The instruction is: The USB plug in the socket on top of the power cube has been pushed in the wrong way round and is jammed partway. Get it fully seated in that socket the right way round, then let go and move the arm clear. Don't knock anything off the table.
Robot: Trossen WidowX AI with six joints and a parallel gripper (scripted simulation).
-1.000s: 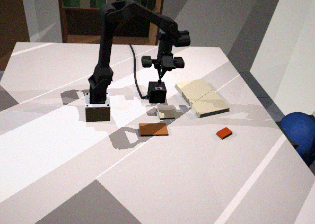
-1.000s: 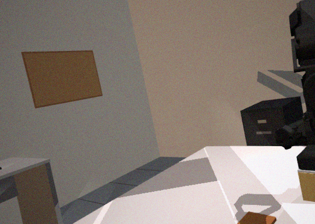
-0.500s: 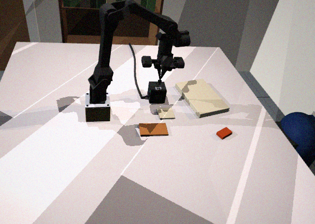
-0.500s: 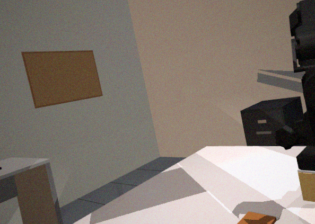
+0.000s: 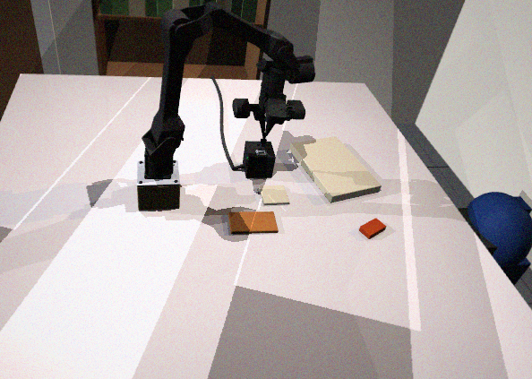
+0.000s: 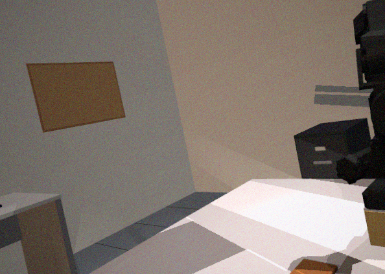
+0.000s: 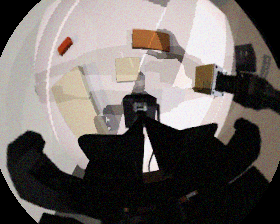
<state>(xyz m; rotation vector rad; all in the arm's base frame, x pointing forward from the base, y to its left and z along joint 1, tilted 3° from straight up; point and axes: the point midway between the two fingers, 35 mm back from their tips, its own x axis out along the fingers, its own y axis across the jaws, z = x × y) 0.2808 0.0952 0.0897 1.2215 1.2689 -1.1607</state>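
Right now the USB plug is 2 cm below my gripper tip. From my gripper tip the other things lie so: cream pad: 3 cm ahead, 10 cm to the right, 13 cm below; then orange pad: 4 cm behind, 20 cm to the right, 13 cm below; then pale-rimmed socket: 7 cm below.
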